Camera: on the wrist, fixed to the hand. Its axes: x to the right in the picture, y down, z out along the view.
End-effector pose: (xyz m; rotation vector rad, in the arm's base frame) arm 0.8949 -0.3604 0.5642 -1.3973 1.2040 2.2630
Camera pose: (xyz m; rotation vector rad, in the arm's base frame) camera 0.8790 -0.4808 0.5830 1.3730 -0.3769 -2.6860
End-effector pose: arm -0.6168 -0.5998 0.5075 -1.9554 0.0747 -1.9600
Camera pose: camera -0.6677 -0.7109 0.4951 2.2505 -0.7968 1.8720
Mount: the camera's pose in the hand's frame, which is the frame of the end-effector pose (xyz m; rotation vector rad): 0.0192 0.0958 -0.0745 -0.6949 -0.0770 0.0223
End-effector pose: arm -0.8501 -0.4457 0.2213 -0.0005 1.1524 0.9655
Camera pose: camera -0.9672 -0.4087 0.2169 -0.5046 0.7012 1.3319
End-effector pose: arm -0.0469 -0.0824 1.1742 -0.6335 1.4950 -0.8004
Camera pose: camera -0.1157 -0.0311 1.0863 -1.1410 1.7020 -0.2126
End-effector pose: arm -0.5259 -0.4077 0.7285 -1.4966 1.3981 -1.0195
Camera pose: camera -0.6265 -0.4336 0.6629 -1.9712 1.8100 -0.4576
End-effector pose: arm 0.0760 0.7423 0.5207 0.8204 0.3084 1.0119
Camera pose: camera -0.0174 0.8189 0.5433 0.2293 -0.1238 1.0125
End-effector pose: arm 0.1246 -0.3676 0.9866 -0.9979 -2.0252 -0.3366
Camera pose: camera 0.2324 -0.3361 1.0365 -1.4578 -1.9938 -1.0499
